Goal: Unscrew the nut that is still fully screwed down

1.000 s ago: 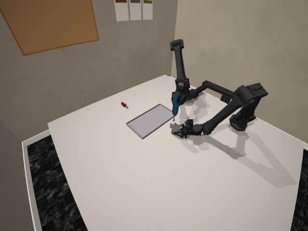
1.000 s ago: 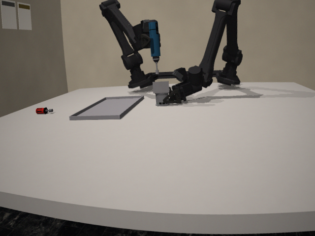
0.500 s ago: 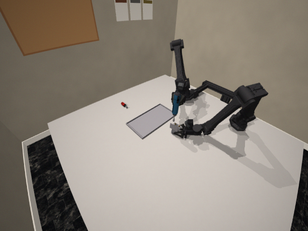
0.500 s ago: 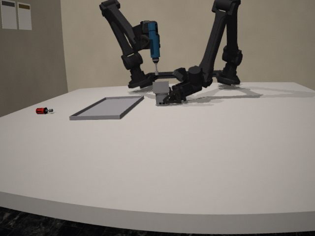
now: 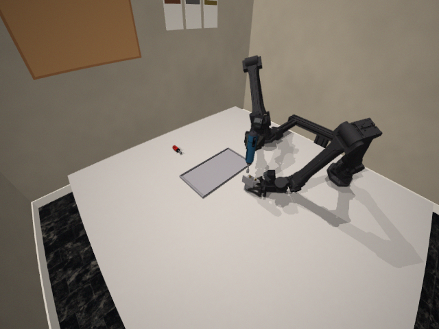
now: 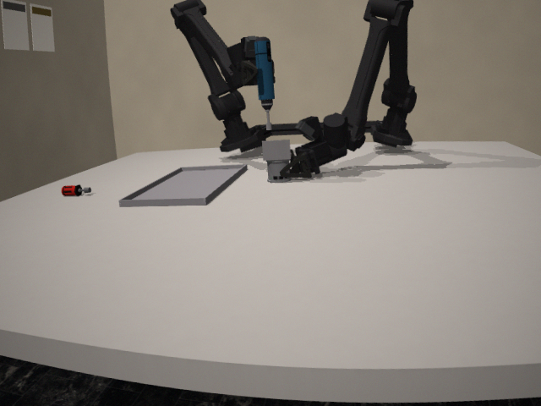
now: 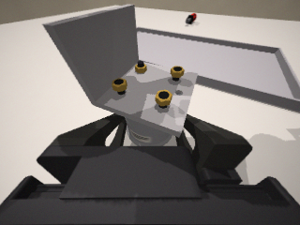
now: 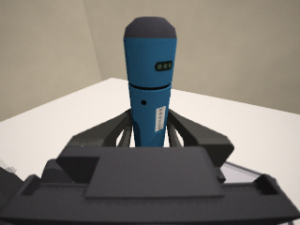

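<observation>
Right now my left hand is 1 cm below the joint module. Also, from my left hand: short red-handled tool (57 cm to the right, 9 cm ahead, 1 cm below); l-shaped bracket (5 cm above); grey tray (24 cm to the right, 3 cm ahead, 2 cm below).
</observation>
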